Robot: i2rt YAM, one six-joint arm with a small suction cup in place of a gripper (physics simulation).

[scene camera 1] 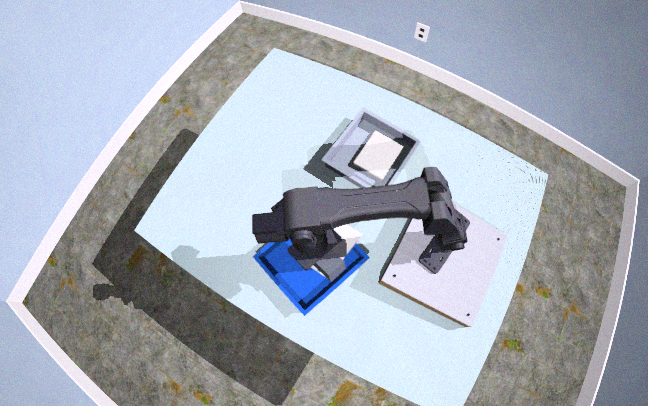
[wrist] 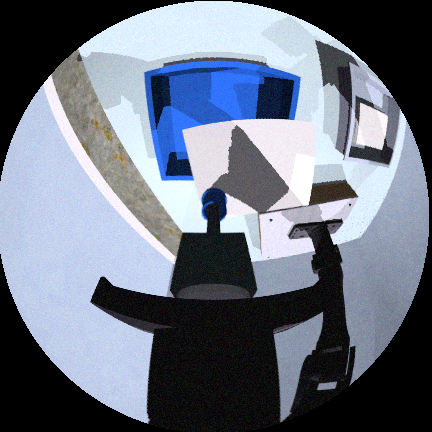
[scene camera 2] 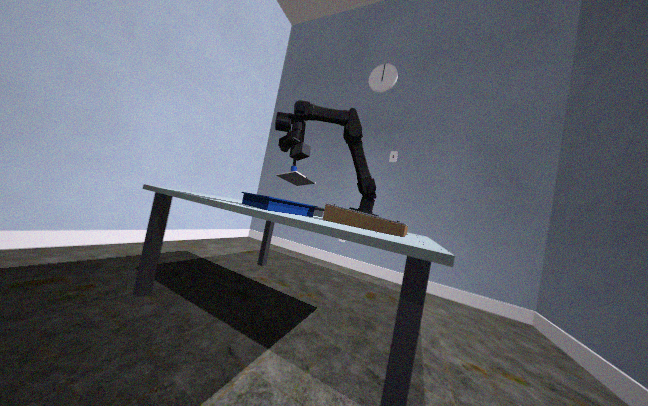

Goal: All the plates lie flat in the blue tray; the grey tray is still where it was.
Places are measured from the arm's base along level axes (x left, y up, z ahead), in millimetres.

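Pixels of known places: hand, tool point: [wrist: 213, 194] [scene camera 2: 292, 175]; arm's base, link origin: [scene camera 1: 445, 241] [wrist: 316, 227] [scene camera 2: 364, 213].
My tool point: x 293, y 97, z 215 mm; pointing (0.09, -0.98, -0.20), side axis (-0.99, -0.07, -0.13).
Note:
Ahead of a thing's pixels: the offset from my tool point to its middle. Level surfaces: height alone.
My gripper, a small blue suction cup [scene camera 2: 294, 169] [wrist: 214, 204], is shut on a white plate @(dx -55, dy -5, dz +30 mm) [scene camera 1: 348, 236] [scene camera 2: 296, 178] [wrist: 282, 137], gripping it near one corner. The plate hangs well above the blue tray @(dx -12, dy -132, dz +62 mm) [scene camera 1: 290, 275] [scene camera 2: 287, 206] [wrist: 225, 92] and partly covers it in the wrist view. The visible part of the blue tray's floor is bare; the arm and held plate hide the rest. The grey tray @(dx -397, dy -132, dz +134 mm) [scene camera 1: 342, 152] [wrist: 357, 82] stands apart on the table, with a second white plate @(dx -414, dy -140, dz +117 mm) [scene camera 1: 378, 155] [wrist: 371, 125] lying in it. Whether more plates lie under that one I cannot tell.
The arm stands on a pale, wooden-sided base board [scene camera 1: 450, 295] [scene camera 2: 365, 220] [wrist: 280, 242], beside the blue tray. The forearm [scene camera 1: 370, 202] passes between the two trays in scene camera 1. The trays and board rest on a pale blue table @(dy -158 mm) [scene camera 1: 225, 140] [scene camera 2: 350, 232].

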